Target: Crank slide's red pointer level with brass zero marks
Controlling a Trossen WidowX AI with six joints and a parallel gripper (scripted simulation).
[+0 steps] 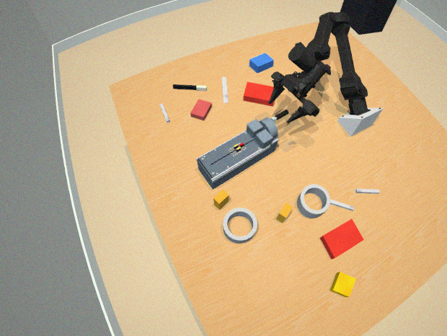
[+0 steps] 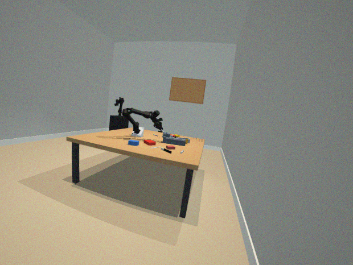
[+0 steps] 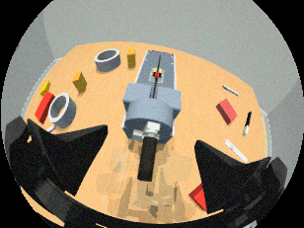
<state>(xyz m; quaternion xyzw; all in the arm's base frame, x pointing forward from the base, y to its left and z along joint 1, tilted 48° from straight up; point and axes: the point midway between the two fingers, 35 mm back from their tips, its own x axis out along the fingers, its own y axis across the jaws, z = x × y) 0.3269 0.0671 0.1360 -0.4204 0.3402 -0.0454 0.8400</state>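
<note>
Now: the dark crank handle 2 cm behind my gripper tip and 2 cm below it. The rest, counted from my gripper tip: red block (20 cm ahead, 21 cm to the right, 13 cm below); blue block (13 cm behind, 36 cm to the right, 12 cm below); red pointer (14 cm ahead, 4 cm to the left, 6 cm below).
</note>
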